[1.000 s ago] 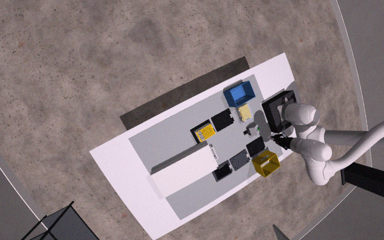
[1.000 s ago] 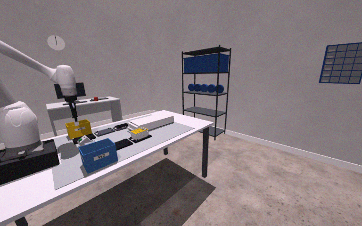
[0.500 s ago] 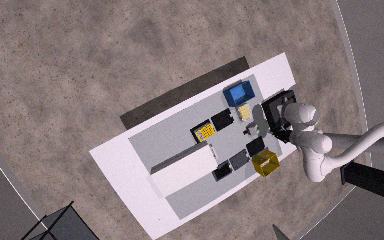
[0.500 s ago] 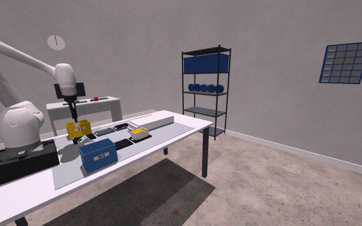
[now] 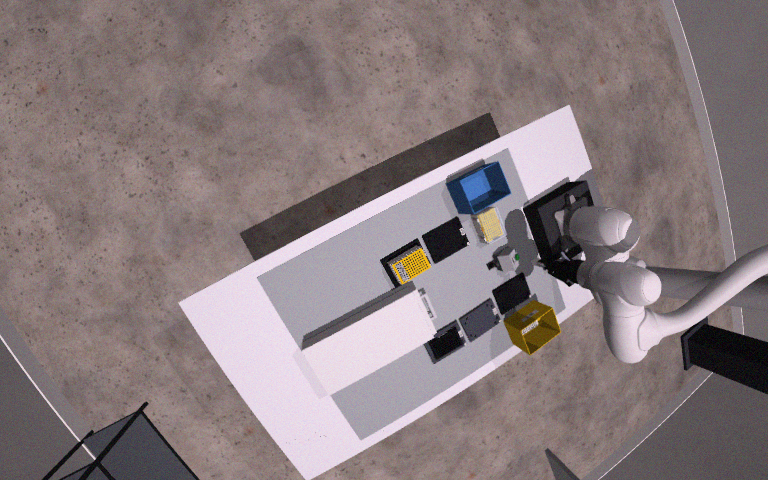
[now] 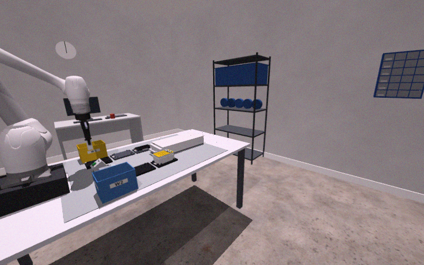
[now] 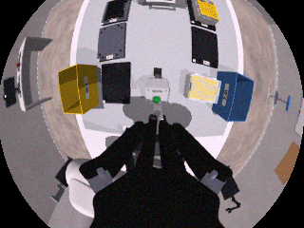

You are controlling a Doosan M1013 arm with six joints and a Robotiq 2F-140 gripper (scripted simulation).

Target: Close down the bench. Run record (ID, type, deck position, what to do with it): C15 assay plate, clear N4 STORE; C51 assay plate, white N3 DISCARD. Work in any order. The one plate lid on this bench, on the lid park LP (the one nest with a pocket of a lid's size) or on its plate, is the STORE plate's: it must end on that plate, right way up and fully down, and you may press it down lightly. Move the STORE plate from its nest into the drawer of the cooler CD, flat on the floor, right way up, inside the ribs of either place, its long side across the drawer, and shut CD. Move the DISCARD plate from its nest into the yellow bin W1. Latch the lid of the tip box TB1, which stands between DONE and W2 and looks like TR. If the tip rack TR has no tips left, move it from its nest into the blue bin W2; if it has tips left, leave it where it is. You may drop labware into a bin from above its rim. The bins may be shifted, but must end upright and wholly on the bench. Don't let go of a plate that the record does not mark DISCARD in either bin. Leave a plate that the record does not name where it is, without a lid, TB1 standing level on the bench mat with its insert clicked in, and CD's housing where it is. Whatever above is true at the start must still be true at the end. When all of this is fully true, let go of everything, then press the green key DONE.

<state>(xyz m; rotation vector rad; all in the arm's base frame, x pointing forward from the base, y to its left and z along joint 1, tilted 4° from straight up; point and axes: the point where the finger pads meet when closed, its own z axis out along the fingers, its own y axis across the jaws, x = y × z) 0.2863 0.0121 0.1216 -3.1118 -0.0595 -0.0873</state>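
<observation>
My gripper is now 13 cm above the green key DONE. From my hand the other things lie so: white plate: 33 cm to the left, 19 cm below, 3 cm ahead; then yellow bin W1: 32 cm to the left, 16 cm below, 3 cm ahead; then blue bin W2: 32 cm to the right, 16 cm below, 6 cm ahead.
</observation>
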